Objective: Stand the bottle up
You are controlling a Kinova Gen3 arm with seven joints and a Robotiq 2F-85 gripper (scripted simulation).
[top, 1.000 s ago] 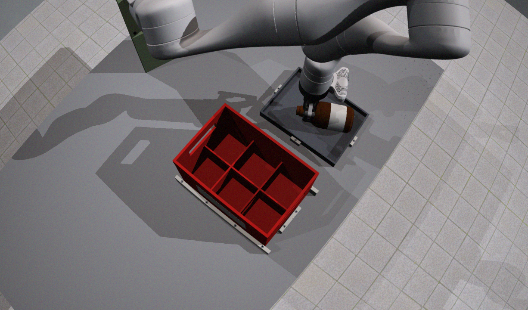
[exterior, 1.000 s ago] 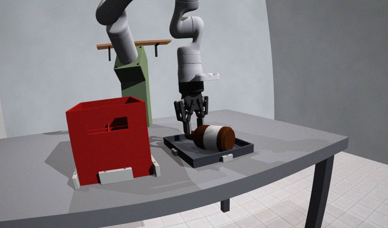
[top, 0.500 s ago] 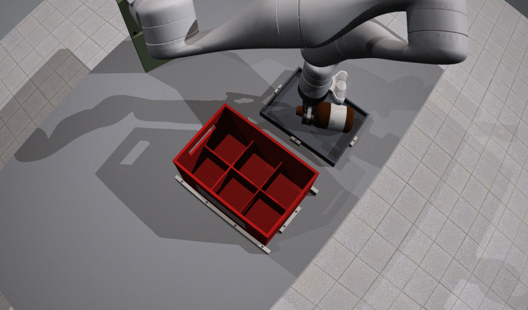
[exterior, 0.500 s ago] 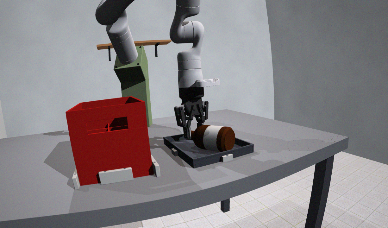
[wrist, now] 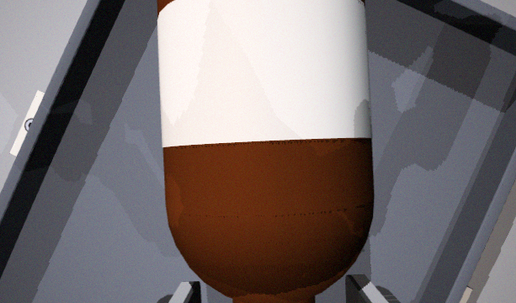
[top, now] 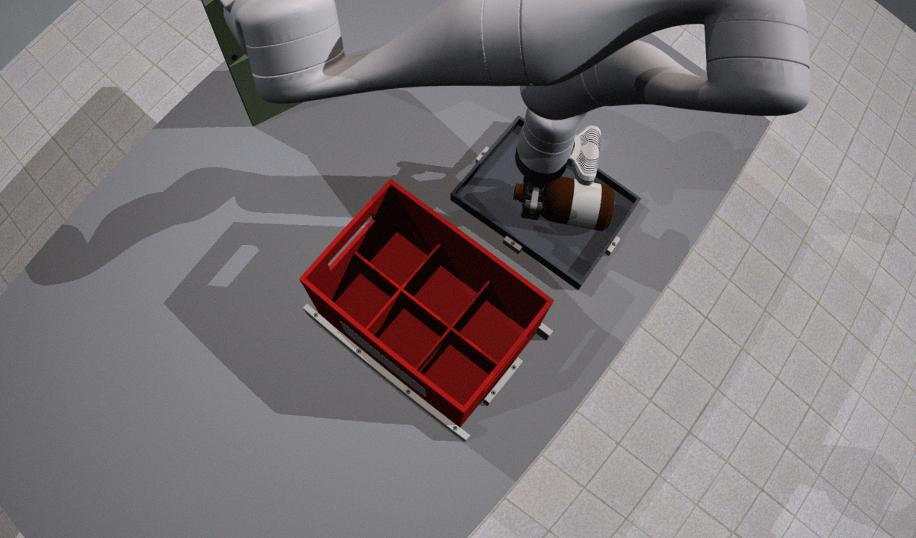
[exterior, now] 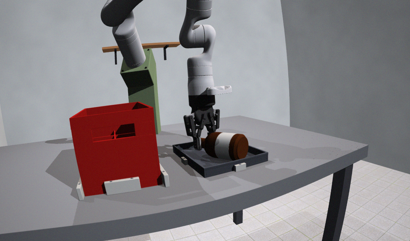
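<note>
The tray is 2 cm ahead of my hand, 2 cm to the left of it and 3 cm below it. The rest, counted from my hand: red crate (2 cm behind, 26 cm to the right, 4 cm above); then bottle (5 cm ahead, 2 cm to the left).
</note>
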